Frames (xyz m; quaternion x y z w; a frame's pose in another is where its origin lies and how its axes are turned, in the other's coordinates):
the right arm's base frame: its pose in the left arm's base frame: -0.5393 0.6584 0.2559 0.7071 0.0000 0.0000 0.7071
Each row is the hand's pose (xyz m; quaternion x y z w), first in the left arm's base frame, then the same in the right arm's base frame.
Working: the left arm's base frame: its pose in the right arm's base frame: 0.5393 -0.2559 0.6584 -0.7071 0.0000 0.0000 0.7071

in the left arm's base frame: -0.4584 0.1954 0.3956 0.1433 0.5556 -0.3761 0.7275
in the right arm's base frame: 0.0809 0.1397 0.4630 -0.4131 0.1269 -0.6588 0.6158
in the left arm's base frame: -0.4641 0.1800 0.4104 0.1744 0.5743 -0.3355 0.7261
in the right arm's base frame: 0.0752 0.1545 0.4784 -0.3901 0.1689 -0.6433 0.6367
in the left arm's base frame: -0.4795 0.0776 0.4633 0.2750 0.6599 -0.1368 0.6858
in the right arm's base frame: 0.0598 0.2074 0.5808 -0.2905 0.3699 -0.5633 0.6793
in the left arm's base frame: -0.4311 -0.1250 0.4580 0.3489 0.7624 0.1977 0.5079
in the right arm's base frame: 0.1082 0.2021 0.7834 -0.1124 0.6789 -0.3993 0.6058
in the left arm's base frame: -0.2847 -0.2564 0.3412 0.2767 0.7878 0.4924 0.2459
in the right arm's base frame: 0.2546 0.0853 0.9148 0.0218 0.9052 -0.2089 0.3695
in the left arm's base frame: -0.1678 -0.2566 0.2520 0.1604 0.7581 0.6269 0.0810
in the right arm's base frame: 0.3715 -0.0039 0.9150 0.0561 0.9793 -0.0928 0.1707
